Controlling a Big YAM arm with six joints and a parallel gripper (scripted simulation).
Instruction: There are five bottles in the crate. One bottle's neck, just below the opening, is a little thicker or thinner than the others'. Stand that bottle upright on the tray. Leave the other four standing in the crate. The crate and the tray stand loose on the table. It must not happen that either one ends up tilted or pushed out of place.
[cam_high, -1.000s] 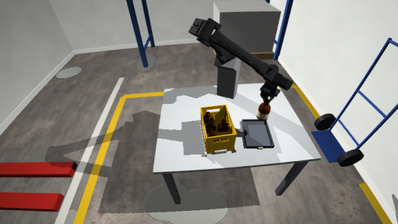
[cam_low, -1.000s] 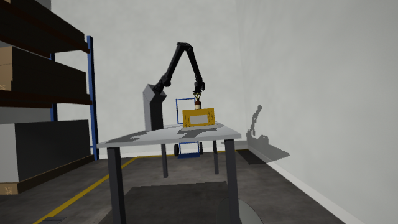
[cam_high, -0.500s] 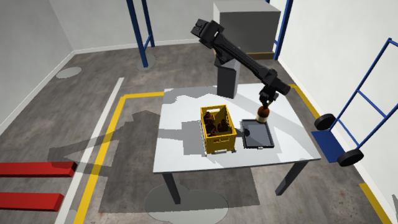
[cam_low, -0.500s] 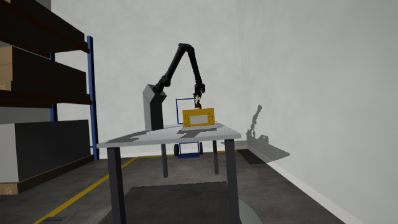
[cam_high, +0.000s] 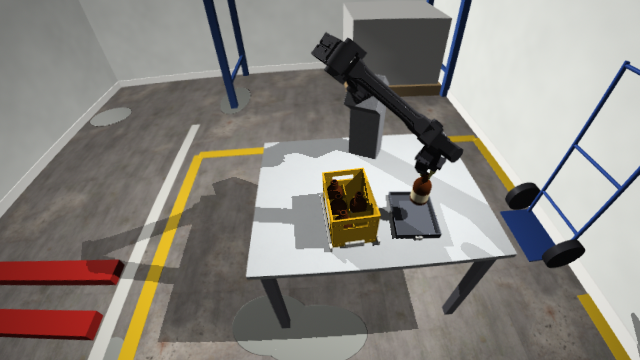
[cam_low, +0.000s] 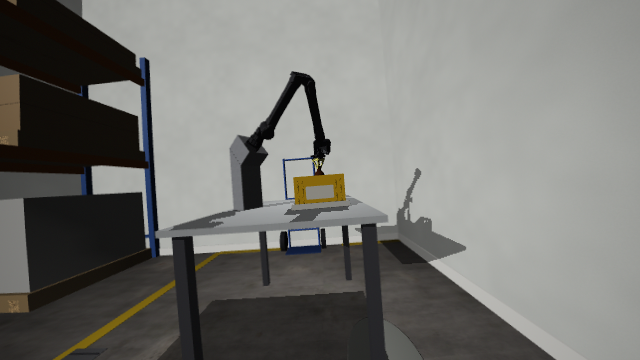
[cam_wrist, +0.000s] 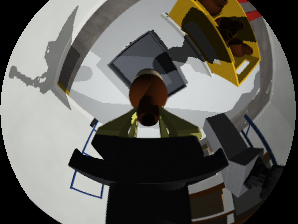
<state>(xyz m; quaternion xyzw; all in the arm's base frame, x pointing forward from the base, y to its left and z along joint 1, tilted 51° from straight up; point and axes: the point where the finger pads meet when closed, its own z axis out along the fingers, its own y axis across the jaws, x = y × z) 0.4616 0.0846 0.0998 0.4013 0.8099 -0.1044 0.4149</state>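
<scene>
My gripper is now 6 cm above the brown bottle. Also, from my hand: dark tray 23 cm below; then crate 27 cm to the right, 16 cm below, 13 cm behind.
</scene>
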